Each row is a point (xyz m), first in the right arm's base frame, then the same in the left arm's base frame.
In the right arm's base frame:
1: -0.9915 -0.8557 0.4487
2: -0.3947 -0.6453 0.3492
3: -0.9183 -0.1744 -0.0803
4: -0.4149 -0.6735 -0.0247
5: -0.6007 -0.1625 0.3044
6: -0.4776 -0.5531 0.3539
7: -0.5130 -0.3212 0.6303
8: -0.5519 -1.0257 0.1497
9: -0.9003 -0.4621 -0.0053
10: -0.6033 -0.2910 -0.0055
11: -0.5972 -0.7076 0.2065
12: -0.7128 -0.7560 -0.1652
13: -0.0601 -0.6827 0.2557
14: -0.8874 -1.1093 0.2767
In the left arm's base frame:
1: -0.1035 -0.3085 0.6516
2: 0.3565 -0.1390 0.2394
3: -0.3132 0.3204 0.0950
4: 0.1462 -0.1978 -0.0661
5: 0.1574 0.3484 0.2586
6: 0.2880 -0.0425 0.2767
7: 0.4006 0.2137 0.5072
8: 0.1186 -0.5262 0.1881
9: -0.2593 0.0396 0.1785
10: -0.0049 0.1943 0.0087
11: 0.1094 -0.2025 0.2279
12: -0.1815 -0.2763 -0.0246
13: 0.5948 -0.2017 -0.0084
14: -0.1033 -0.5810 0.4770

